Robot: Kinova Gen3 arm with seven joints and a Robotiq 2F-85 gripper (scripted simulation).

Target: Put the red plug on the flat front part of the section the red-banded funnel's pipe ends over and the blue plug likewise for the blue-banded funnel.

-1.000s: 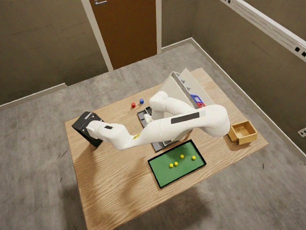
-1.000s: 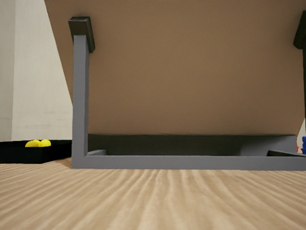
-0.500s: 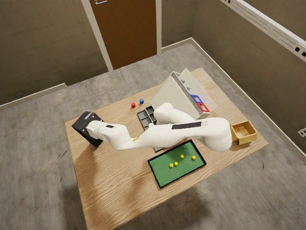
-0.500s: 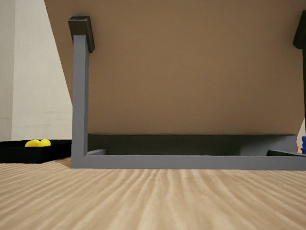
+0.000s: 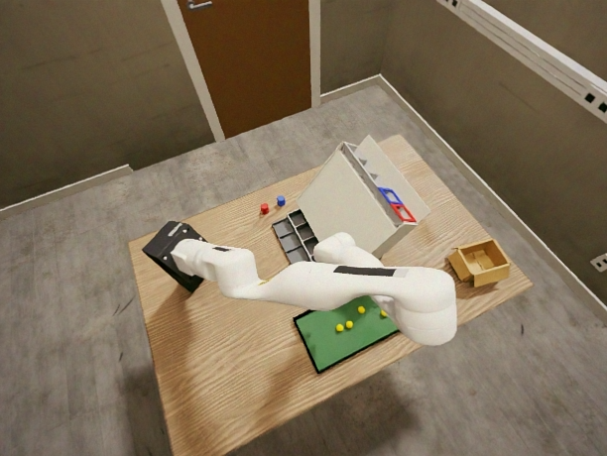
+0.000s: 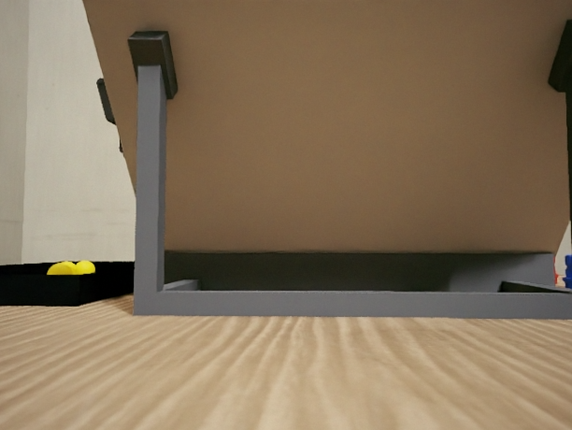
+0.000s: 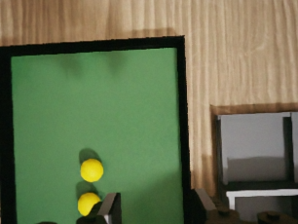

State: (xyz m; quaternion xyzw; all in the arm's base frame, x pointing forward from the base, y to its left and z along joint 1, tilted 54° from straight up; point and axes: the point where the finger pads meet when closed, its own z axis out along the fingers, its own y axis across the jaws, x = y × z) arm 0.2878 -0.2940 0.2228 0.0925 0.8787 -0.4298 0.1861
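The green marble tray is 170 mm below my hand, 90 mm to the right of it and 20 mm ahead of it. From my hand the other things lie so: cardboard box (540 mm ahead, 290 mm to the right, 140 mm below); slanted cover (250 mm ahead, 180 mm to the left, 30 mm above).
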